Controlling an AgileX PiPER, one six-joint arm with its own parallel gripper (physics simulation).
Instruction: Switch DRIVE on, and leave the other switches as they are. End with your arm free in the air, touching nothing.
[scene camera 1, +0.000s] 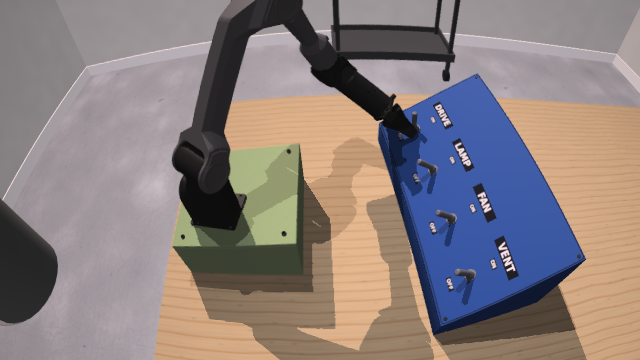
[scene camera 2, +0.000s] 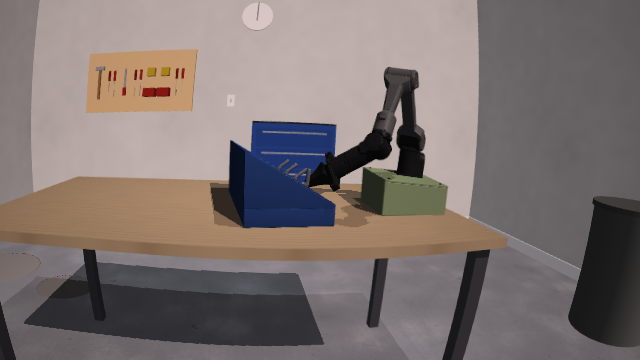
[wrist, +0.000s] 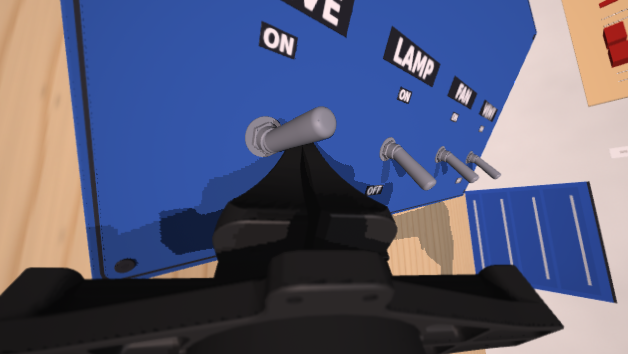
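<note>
The blue switch panel (scene camera 1: 530, 165) (scene camera 2: 285, 217) (wrist: 175, 75) has a sloped face. The DRIVE lever (scene camera 1: 414, 119) (wrist: 300, 131) is tilted toward its ON label, unlike the others. The LAMP lever (scene camera 1: 426, 166) (wrist: 412, 166), FAN lever (scene camera 1: 445, 216) (wrist: 460, 166) and VENT lever (scene camera 1: 465, 274) (wrist: 485, 166) lean toward OFF. My gripper (scene camera 1: 413, 135) (scene camera 2: 311, 184) (wrist: 299, 154) is shut with nothing between its fingers. Its tips are at the OFF side of the DRIVE lever, against or very close to it. They hide the DRIVE OFF label in the wrist view.
The green base block (scene camera 1: 270, 200) (scene camera 2: 407, 200) carries the arm on the wooden table (scene camera 1: 240, 320) (scene camera 2: 150, 200). A black cart (scene camera 1: 390, 42) stands behind the table. A dark bin (scene camera 1: 25, 265) (scene camera 2: 610, 270) stands on the floor. A blue cabinet (scene camera 2: 295, 142) (wrist: 540, 240) is beyond the table.
</note>
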